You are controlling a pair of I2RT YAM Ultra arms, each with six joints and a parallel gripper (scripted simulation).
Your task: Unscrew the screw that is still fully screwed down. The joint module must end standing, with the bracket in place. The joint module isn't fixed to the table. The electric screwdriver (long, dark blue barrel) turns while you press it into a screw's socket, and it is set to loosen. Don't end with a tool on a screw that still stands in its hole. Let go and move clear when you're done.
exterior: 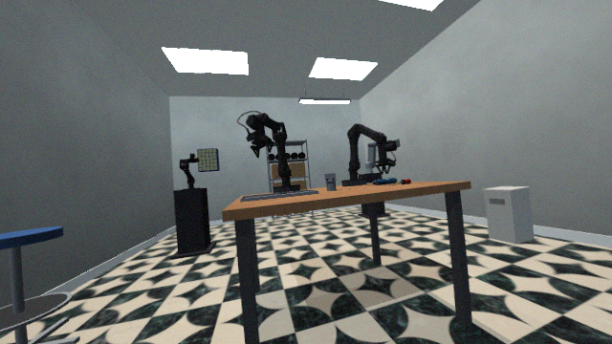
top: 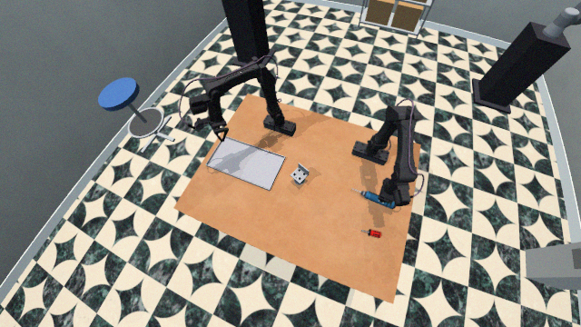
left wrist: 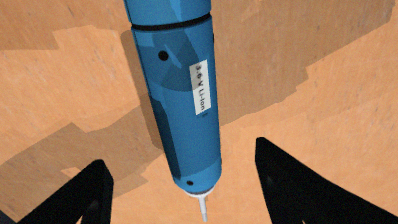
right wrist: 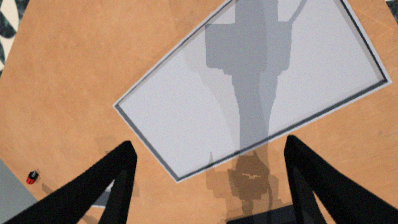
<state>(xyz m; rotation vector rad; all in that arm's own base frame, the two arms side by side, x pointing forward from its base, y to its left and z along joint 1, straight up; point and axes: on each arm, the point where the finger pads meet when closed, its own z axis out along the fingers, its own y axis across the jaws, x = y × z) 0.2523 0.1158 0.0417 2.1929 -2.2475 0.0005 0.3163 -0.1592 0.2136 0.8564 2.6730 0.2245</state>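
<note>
My right hand is 380 mm to the right of the screw, 180 mm above it and 10 mm past it. Also, from my right hand: round joint module (410 mm to the left, 220 mm below, 20 mm behind); grey mat (250 mm below, 70 mm to the left, 10 mm behind); grey bracket (410 mm to the left, 180 mm below, 20 mm behind).
</note>
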